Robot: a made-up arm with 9 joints. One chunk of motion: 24 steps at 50 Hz.
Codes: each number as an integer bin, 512 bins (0 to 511) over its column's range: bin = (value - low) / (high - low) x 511, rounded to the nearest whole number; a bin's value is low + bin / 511 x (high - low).
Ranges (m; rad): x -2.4..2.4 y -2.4..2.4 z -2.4..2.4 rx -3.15..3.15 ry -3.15..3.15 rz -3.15..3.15
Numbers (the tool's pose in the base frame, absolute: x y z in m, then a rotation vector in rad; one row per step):
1: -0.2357 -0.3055 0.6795 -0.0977 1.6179 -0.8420
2: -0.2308 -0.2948 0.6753 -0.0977 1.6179 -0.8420
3: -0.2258 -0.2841 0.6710 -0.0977 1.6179 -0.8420
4: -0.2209 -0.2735 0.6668 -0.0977 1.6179 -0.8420
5: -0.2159 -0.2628 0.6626 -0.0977 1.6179 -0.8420
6: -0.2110 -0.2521 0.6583 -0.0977 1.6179 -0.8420
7: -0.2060 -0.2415 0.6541 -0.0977 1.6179 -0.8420
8: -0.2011 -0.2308 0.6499 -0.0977 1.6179 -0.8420
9: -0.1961 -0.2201 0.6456 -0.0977 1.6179 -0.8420
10: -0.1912 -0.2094 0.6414 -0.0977 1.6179 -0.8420
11: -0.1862 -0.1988 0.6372 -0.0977 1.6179 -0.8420
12: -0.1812 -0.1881 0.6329 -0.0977 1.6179 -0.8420
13: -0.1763 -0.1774 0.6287 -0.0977 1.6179 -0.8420
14: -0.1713 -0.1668 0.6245 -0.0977 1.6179 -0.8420
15: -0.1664 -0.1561 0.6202 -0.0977 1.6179 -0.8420
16: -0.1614 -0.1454 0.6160 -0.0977 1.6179 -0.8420
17: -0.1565 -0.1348 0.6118 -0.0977 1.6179 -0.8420
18: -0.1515 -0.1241 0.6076 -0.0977 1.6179 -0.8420
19: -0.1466 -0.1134 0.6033 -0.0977 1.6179 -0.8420
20: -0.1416 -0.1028 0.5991 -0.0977 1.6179 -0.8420
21: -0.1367 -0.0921 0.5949 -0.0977 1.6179 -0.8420
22: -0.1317 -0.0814 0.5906 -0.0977 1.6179 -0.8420
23: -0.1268 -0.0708 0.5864 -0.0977 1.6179 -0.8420
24: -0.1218 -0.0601 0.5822 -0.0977 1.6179 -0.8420
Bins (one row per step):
1: 230 223 328 248 387 187
2: 231 224 327 248 387 187
3: 231 225 327 248 387 187
4: 232 226 326 248 387 187
5: 233 228 326 248 387 187
6: 233 229 326 248 387 187
7: 234 230 325 248 387 187
8: 234 231 325 248 387 187
9: 235 232 324 248 387 187
10: 235 233 324 248 387 187
11: 236 234 323 248 387 187
12: 236 235 323 248 387 187
13: 237 237 322 248 387 187
14: 237 238 322 248 387 187
15: 238 239 322 248 387 187
16: 238 240 321 248 387 187
17: 239 241 321 248 387 187
18: 239 242 320 248 387 187
19: 240 243 320 248 387 187
20: 240 245 319 248 387 187
21: 241 246 319 248 387 187
22: 241 247 318 248 387 187
23: 242 248 318 248 387 187
24: 243 249 317 248 387 187

